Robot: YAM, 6 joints.
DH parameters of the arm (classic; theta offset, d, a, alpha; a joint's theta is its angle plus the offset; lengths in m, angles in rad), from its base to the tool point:
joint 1: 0 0.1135 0.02 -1.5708
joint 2: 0 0 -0.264 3.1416
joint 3: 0.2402 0 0.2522 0
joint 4: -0.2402 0 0.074 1.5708
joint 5: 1.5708 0 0 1.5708
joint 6: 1.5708 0.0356 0 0
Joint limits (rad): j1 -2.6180..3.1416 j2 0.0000..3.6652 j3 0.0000..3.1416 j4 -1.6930..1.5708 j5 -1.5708..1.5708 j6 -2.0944..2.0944
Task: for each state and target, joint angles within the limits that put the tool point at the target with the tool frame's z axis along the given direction. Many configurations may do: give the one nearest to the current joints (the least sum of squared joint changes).
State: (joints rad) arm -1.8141 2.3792 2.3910 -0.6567 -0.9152 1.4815
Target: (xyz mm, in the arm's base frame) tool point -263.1 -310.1 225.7 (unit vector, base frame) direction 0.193 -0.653 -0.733
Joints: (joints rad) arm -2.3259 1.9339 1.5285 -0.7274 -0.6283 1.4815
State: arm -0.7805 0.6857 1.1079 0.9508 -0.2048 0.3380
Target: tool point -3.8 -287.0 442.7 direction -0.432 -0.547 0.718
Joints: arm -1.5276 1.3889 1.0868 1.2390 0.4723 0.3380
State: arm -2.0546 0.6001 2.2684 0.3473 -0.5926 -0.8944
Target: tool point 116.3 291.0 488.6 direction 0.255 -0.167 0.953
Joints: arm -1.9173 0.1054 1.7530 -0.1507 -0.3009 -0.8944
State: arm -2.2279 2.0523 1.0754 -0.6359 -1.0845 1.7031
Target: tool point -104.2 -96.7 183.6 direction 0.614 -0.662 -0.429
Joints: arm -2.6160 1.2855 0.6341 -1.3536 -1.0780 1.7031
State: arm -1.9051 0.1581 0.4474 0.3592 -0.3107 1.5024
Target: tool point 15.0 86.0 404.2 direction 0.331 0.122 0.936
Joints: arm -1.6102 0.0018 0.5774 1.1384 -0.3319 1.5024
